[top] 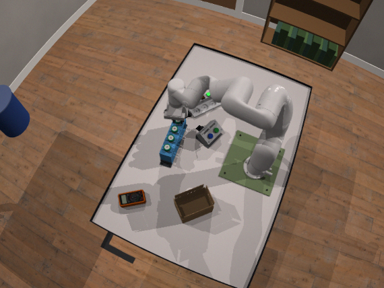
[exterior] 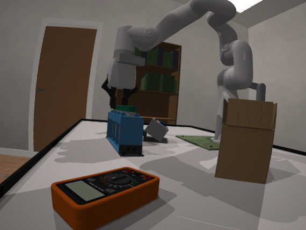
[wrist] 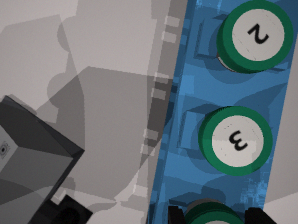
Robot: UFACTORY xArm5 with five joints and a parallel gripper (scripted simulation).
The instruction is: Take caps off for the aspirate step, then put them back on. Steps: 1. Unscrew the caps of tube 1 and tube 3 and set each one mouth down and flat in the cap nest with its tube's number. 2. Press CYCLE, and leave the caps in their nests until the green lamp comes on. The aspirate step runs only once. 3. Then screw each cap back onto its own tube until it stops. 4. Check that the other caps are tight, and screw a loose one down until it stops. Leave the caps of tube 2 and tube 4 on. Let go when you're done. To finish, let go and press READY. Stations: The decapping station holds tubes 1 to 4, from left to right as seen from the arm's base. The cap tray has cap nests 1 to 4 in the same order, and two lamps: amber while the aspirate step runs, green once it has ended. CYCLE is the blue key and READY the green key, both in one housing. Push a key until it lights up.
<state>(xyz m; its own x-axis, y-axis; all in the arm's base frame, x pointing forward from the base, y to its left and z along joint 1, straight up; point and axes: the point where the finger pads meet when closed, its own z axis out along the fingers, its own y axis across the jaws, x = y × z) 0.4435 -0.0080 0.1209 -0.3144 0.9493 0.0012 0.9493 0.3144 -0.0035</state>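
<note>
Right now the green key is 180 mm behind my hand, 60 mm to the right of it and 60 mm below it. Also, from my hand: blue key (170 mm behind, 60 mm below, 20 mm to the right); then cardboard box (330 mm to the left, 250 mm behind, 60 mm below); then grey key housing (160 mm behind, 80 mm below, 40 mm to the right).
</note>
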